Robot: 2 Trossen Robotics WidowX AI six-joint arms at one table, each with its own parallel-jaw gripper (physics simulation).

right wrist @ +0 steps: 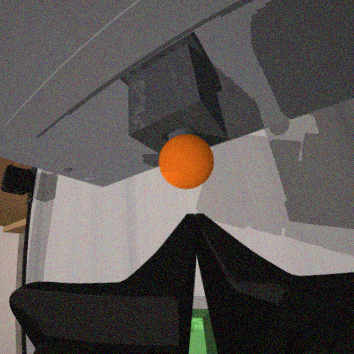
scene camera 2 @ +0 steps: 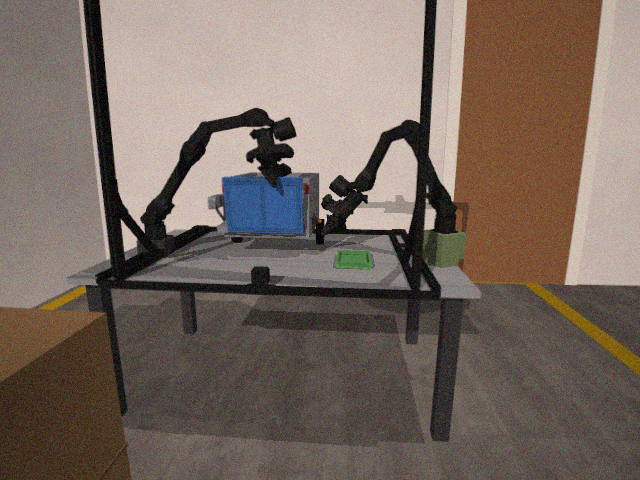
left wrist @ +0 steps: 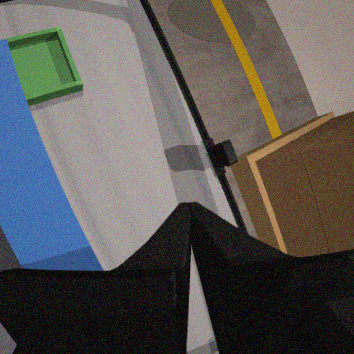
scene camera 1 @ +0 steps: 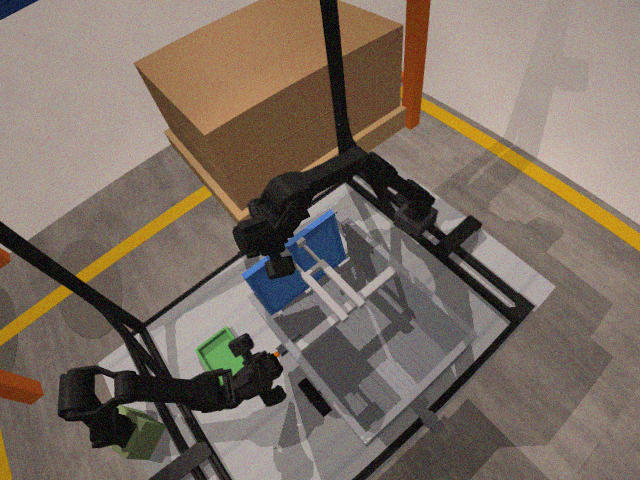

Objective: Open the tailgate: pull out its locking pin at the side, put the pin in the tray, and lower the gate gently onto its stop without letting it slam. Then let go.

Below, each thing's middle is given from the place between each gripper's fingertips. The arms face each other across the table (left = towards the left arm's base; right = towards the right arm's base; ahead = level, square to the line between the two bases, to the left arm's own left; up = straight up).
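From my left hand: orange-headed locking pin (right wrist: 185,161), 140 mm below, 190 mm ahead, 90 mm to the right; grey truck bed (right wrist: 95,95), 120 mm below, 300 mm ahead, 50 mm to the left.
From my right hand: orange-headed locking pin, 50 mm above, 40 mm to the left, 20 mm ahead; grey truck bed, 70 mm above, 190 mm to the left, 130 mm ahead.
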